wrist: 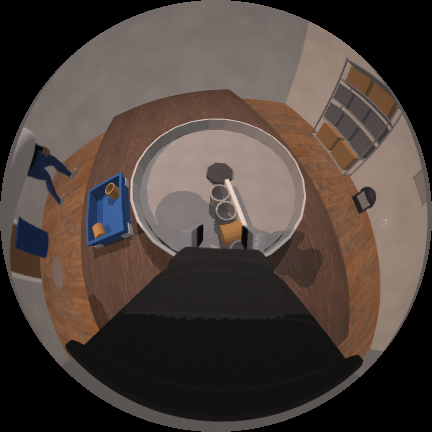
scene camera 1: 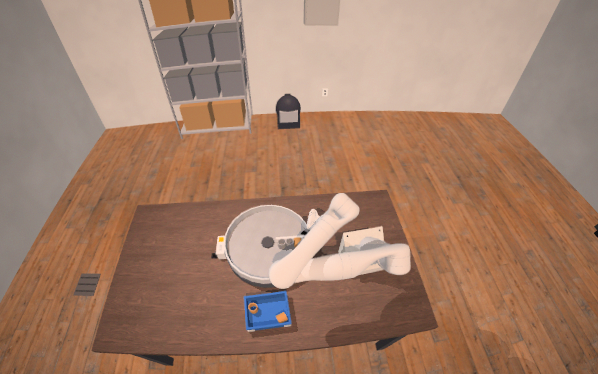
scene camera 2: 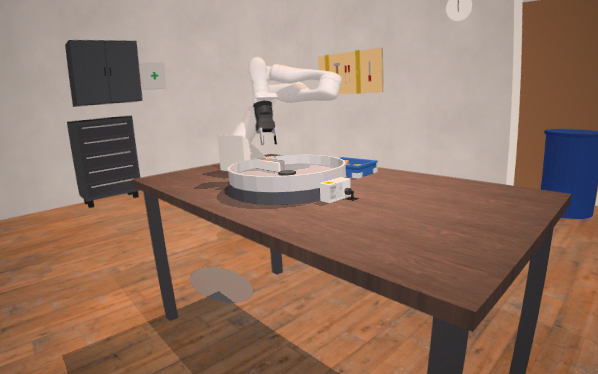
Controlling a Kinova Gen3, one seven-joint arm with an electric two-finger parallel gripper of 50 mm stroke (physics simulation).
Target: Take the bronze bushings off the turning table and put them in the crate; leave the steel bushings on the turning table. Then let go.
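Pixels of known places: gripper, fingertip midpoint: (wrist: 221, 233) (scene camera 1: 301, 239) (scene camera 2: 269, 144); arm's base, link origin: (scene camera 1: 368, 246) (scene camera 2: 238, 144).
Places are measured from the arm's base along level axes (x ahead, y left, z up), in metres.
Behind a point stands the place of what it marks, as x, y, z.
The turning table (scene camera 1: 250, 230) {0.537, -0.236, -0.067} (scene camera 2: 280, 185) {0.587, -0.314, -0.059} (wrist: 260, 155) {0.483, -0.288, -0.066} carries a bronze bushing (scene camera 1: 297, 242) {0.318, -0.103, -0.029} (wrist: 230, 233) {0.309, -0.106, -0.029}, whose curved side faces the wrist camera. Two steel bushings, one (scene camera 1: 282, 244) (wrist: 219, 186) {0.405, -0.126, -0.034} nearer the hub and one (scene camera 1: 289, 242) {0.352, -0.130, -0.063} (wrist: 226, 202) {0.366, -0.124, -0.031} beside it, show their open ends. Another grey ring (wrist: 236, 244) {0.290, -0.116, -0.064} is partly hidden by the gripper. The blue crate (scene camera 1: 269, 312) {0.497, 0.182, -0.115} (scene camera 2: 367, 167) {0.594, 0.179, -0.087} (wrist: 111, 212) {0.501, 0.177, -0.114} holds a bronze bushing (scene camera 1: 253, 307) {0.561, 0.147, -0.093} (wrist: 111, 190) {0.548, 0.149, -0.077} with its open end showing and another (scene camera 1: 281, 317) {0.448, 0.224, -0.077} (wrist: 98, 230) {0.443, 0.208, -0.079} on its side. My gripper (scene camera 2: 268, 142) {0.305, -0.084, 0.027} (wrist: 221, 233) {0.305, -0.084, 0.027} is open and empty above the turning table.
A white guide bar (scene camera 1: 285, 237) (scene camera 2: 267, 165) {0.348, -0.143, -0.046} (wrist: 236, 202) {0.359, -0.141, -0.030} runs outward from the dark hub (scene camera 1: 267, 242) {0.459, -0.146, -0.058} (scene camera 2: 287, 172) {0.469, -0.159, -0.058} (wrist: 220, 173) {0.452, -0.150, -0.058}, beside the bushings. The raised wall surrounds the disc. A white control box (scene camera 1: 221, 247) {0.688, -0.155, -0.062} (scene camera 2: 335, 190) {0.709, -0.197, -0.084} stands outside it on the brown table (scene camera 1: 175, 280) {0.936, -0.034, -0.119}.
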